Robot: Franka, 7 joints.
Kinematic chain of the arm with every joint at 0, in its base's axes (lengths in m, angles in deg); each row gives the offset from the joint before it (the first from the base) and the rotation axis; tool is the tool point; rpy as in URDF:
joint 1: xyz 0 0 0.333 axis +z
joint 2: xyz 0 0 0 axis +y
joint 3: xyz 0 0 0.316 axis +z
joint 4: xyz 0.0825 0 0 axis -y
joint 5: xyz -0.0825 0 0.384 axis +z
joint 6: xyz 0 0 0 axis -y
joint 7: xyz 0.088 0 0 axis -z
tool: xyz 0 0 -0.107 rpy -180 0 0
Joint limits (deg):
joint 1: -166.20..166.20
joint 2: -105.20..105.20
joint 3: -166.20..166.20
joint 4: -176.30..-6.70
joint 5: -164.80..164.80
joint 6: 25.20..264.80
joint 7: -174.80..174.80
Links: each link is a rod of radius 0.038 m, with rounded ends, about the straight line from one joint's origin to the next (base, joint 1, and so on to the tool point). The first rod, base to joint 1, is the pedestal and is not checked.
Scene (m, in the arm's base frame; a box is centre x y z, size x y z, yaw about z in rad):
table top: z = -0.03
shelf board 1: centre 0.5 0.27 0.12 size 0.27 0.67 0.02 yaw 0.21
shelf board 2: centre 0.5 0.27 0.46 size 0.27 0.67 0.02 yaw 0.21
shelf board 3: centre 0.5 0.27 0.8 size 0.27 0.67 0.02 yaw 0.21
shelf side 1: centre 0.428 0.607 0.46 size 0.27 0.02 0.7 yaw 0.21
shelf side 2: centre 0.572 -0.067 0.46 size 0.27 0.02 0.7 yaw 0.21
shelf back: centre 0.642 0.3 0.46 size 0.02 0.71 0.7 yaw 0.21
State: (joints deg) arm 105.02 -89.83 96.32 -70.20 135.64 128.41 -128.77
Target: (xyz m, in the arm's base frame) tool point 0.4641 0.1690 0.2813
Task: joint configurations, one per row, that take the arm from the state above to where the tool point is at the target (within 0.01 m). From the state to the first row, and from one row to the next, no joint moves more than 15 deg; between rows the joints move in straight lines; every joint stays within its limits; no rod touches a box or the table.
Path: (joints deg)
1: 90.72 -91.11 96.29 -75.87 135.61 129.14 -128.77
2: 76.42 -92.39 96.27 -81.54 135.59 129.88 -128.77
3: 62.11 -93.67 96.24 -87.20 135.56 130.61 -128.77
4: 47.81 -94.95 96.21 -92.87 135.53 131.34 -128.77
5: 33.51 -96.23 96.19 -98.54 135.50 132.08 -128.77
6: 19.21 -97.52 96.16 -104.21 135.48 132.81 -128.77
7: 4.91 -98.80 96.13 -109.87 135.45 133.54 -128.77
8: -9.40 -100.08 96.11 -115.54 135.42 134.28 -128.77
9: -23.70 -101.36 96.08 -121.21 135.39 135.01 -128.77
10: -38.00 -102.64 96.05 -126.88 135.37 135.74 -128.77
11: -52.30 -103.92 96.03 -132.54 135.34 136.48 -128.77
12: -66.60 -105.20 96.00 -138.21 135.31 137.21 -128.77

